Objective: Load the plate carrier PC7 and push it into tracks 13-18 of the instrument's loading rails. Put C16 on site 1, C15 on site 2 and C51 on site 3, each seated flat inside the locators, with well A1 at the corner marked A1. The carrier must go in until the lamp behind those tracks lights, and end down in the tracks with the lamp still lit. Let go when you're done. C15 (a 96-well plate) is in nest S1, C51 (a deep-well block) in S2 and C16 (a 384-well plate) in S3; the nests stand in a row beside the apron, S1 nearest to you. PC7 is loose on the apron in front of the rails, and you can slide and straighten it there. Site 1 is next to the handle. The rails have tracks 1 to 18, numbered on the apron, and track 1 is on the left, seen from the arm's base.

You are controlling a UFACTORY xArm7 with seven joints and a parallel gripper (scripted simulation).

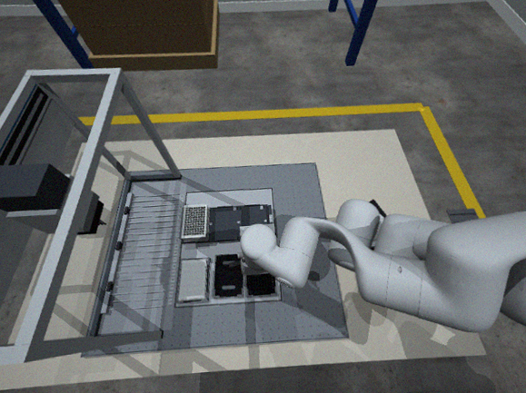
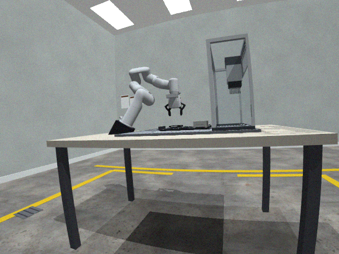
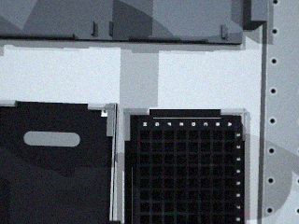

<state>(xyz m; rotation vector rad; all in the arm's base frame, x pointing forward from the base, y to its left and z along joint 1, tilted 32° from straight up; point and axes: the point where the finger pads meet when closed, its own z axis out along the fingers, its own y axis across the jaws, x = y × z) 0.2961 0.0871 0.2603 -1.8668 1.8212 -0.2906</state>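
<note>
Right now my hand is 9 cm above the black 96-well plate C15. The rest, counted from my hand: dark carrier PC7 (13 cm ahead, 18 cm to the right, 10 cm below); nest S2 (11 cm ahead, 11 cm below); small white corner mark (7 cm ahead, 6 cm to the right, 10 cm below).
</note>
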